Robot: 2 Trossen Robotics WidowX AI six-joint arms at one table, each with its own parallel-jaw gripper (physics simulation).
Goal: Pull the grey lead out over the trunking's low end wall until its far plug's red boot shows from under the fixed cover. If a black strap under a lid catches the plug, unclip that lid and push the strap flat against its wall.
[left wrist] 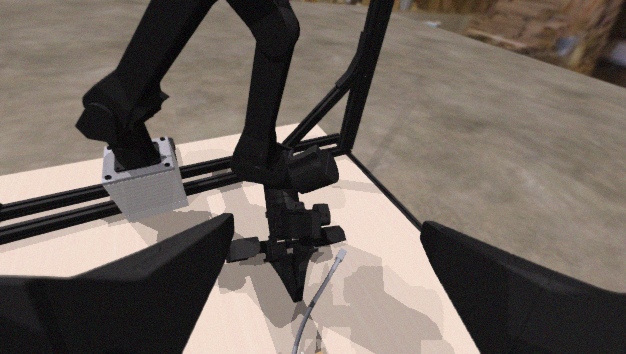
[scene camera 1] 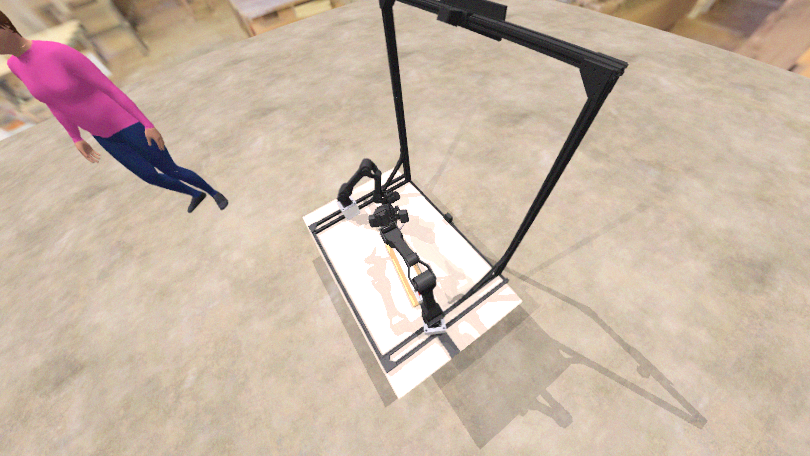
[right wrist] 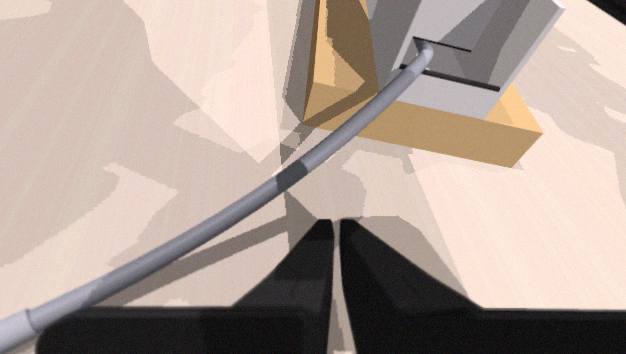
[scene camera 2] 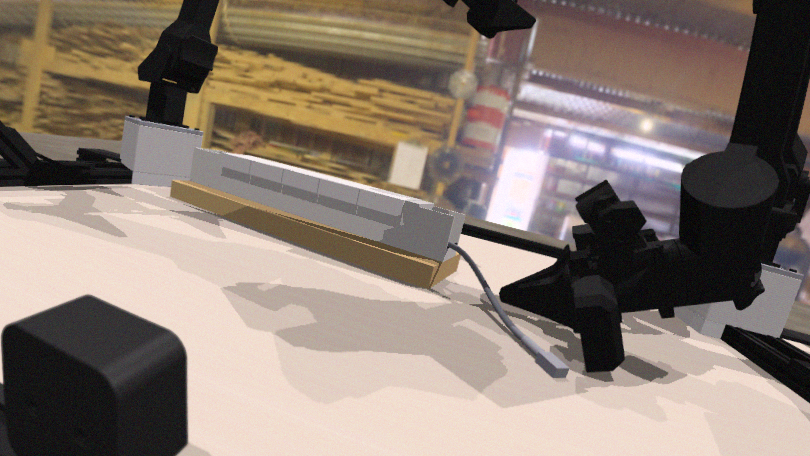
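Where they show: left gripper, fingertip midpoint: (left wrist: 329,225) (scene camera 2: 515,2); right gripper, fingertip midpoint: (left wrist: 297,301) (right wrist: 335,232) (scene camera 2: 500,294); left arm's base at its link origin: (scene camera 1: 433,320) (scene camera 2: 163,123); right arm's base at its link origin: (left wrist: 138,156) (scene camera 1: 346,202).
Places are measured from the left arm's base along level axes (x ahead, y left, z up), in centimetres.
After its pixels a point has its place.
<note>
The grey lead (scene camera 2: 492,297) {z -7.9, x 57.6, y 11.4 cm} (left wrist: 311,306) {z -7.1, x 56.0, y 12.5 cm} (right wrist: 225,215) {z -8.0, x 58.2, y 11.3 cm} comes out over the low end wall (right wrist: 442,97) {z -6.7, x 49.1, y 16.4 cm} of the grey trunking (scene camera 2: 374,223) {z -5.4, x 41.6, y 11.2 cm} and slopes down to its near plug (scene camera 2: 552,365) {z -9.0, x 65.7, y 6.0 cm} (left wrist: 341,255) {z -8.8, x 65.1, y 6.9 cm} by the table top. Pale lids (scene camera 2: 338,185) {z -2.3, x 36.6, y 9.1 cm} line the trunking's top. My right gripper (scene camera 2: 503,293) {z -8.3, x 56.9, y 14.4 cm} (left wrist: 297,301) {z -8.3, x 56.9, y 14.4 cm} (right wrist: 335,232) {z -8.3, x 56.9, y 14.4 cm} is shut and empty, beside the lead and short of the trunking's end; the lead passes outside its fingertips. My left gripper (scene camera 1: 388,215) {z 20.2, x 50.7, y 14.7 cm} is open and empty, high above the table. No red boot or strap can be made out.
The trunking stands in a wooden surround (scene camera 1: 403,278) {z -7.3, x 24.8, y 12.6 cm} (scene camera 2: 306,237) {z -8.7, x 36.3, y 6.3 cm} (right wrist: 450,131) {z -8.3, x 48.7, y 17.6 cm}. A black frame (scene camera 1: 399,96) {z 52.2, x 96.5, y 2.3 cm} (left wrist: 361,85) {z 9.8, x 96.1, y 3.2 cm} rises over the table's edge. A black box-shaped object (scene camera 2: 93,373) {z -4.5, x 61.7, y -18.6 cm} is at the front left of scene camera 2. A person (scene camera 1: 85,96) stands on the floor.
</note>
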